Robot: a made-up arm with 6 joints.
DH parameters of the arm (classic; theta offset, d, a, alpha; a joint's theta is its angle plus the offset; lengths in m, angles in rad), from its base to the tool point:
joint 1: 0 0.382 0 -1.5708
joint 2: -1.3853 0 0.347 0
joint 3: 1.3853 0 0.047 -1.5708
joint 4: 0 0.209 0 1.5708
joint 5: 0 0 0.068 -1.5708
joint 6: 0 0.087 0 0
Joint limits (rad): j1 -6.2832..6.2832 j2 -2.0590..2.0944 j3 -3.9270..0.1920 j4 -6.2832..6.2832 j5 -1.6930..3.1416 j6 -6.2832..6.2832
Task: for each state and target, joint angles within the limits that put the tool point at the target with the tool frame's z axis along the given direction. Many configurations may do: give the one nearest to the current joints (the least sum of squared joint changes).
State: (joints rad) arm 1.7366 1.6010 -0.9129 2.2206 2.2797 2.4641
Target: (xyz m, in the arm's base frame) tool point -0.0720 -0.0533 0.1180 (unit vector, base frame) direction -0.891 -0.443 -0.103
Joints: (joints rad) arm 2.0560 2.0925 -0.4584 1.6723 1.6009 2.4641
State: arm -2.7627 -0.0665 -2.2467 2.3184 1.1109 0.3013
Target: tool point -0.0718 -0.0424 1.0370 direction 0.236 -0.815 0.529
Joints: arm -3.2283 -0.1496 -2.5643 2.1320 1.2083 0.3013
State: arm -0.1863 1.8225 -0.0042 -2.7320 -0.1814 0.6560
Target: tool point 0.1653 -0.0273 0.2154 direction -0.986 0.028 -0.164
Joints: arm -0.0993 1.4478 -0.8303 -3.2401 -0.7905 0.6560
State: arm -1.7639 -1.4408 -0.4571 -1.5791 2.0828 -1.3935
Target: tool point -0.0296 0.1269 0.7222 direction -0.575 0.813 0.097
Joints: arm -2.2065 -1.1981 -0.7485 -1.7843 1.8288 -1.3935
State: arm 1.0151 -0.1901 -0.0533 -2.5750 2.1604 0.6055
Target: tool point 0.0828 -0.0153 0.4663 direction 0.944 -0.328 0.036
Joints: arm 0.7493 -0.5966 0.1899 -2.0365 1.4182 0.6055
